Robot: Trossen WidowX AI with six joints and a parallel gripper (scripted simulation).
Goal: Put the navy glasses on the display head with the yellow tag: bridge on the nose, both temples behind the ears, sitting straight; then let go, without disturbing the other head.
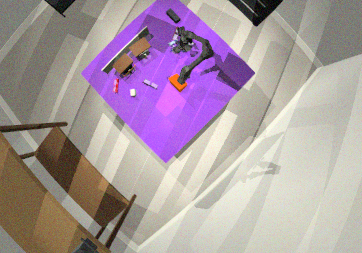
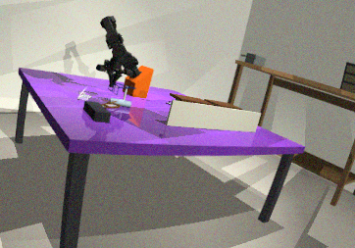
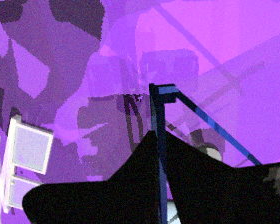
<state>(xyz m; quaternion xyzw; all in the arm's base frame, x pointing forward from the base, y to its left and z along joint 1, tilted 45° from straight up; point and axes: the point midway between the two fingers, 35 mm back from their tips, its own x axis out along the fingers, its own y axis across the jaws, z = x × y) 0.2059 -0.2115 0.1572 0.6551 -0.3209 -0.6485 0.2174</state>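
The grey peg lies 8 cm ahead of my gripper tip, 4 cm to the left of it and 4 cm below it. The rest, counted from my gripper tip: black case: 34 cm ahead, 23 cm to the right, 4 cm below; then pale blue cylinder: 13 cm ahead, 4 cm below, 1 cm to the right; then white panel: 42 cm ahead, 37 cm to the left.
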